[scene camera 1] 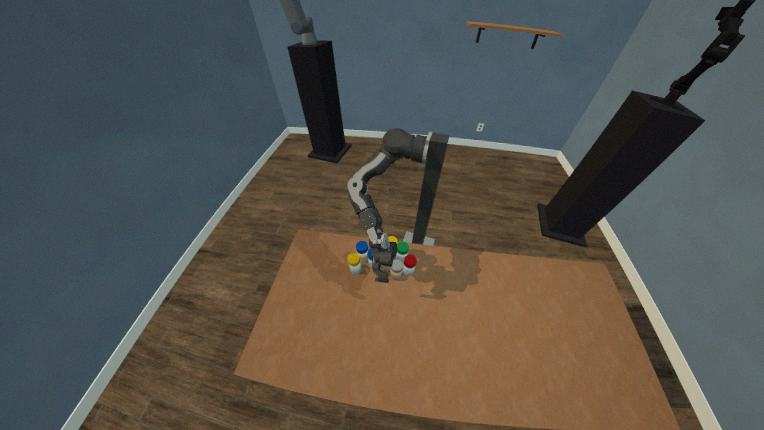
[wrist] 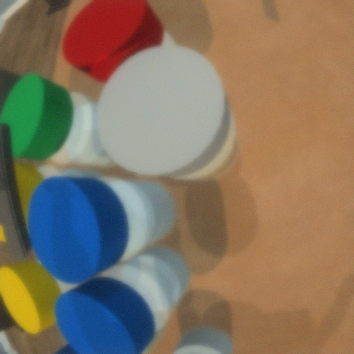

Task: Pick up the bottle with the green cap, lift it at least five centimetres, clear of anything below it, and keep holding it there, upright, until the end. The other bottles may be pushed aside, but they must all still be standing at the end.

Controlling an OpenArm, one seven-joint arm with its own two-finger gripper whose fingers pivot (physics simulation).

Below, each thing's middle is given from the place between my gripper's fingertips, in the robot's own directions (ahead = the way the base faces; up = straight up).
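Scene:
From the grey-capped bottle (wrist: 163, 111), my hand is 80 mm above it, 30 mm to the right of it and 30 mm past it.

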